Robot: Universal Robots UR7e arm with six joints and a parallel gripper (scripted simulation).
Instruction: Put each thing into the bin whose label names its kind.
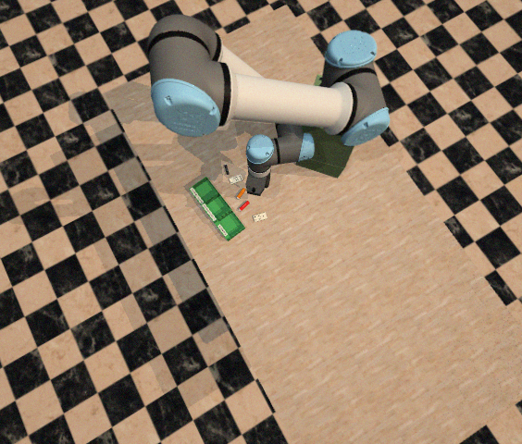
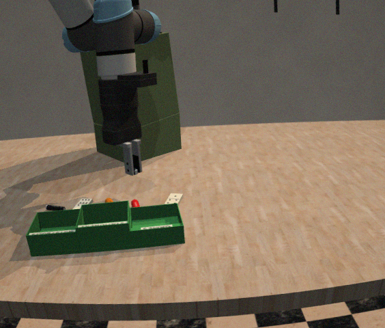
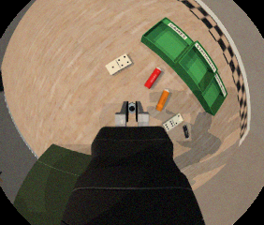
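The orange cylinder lies 6 cm ahead of my hand, 3 cm to the right of it and 6 cm below it. The rest, counted from my hand: white nut: 2 cm below; red cylinder: 7 cm ahead, 2 cm to the left, 6 cm below; three joined green bins: 17 cm ahead, 1 cm to the right, 5 cm below.
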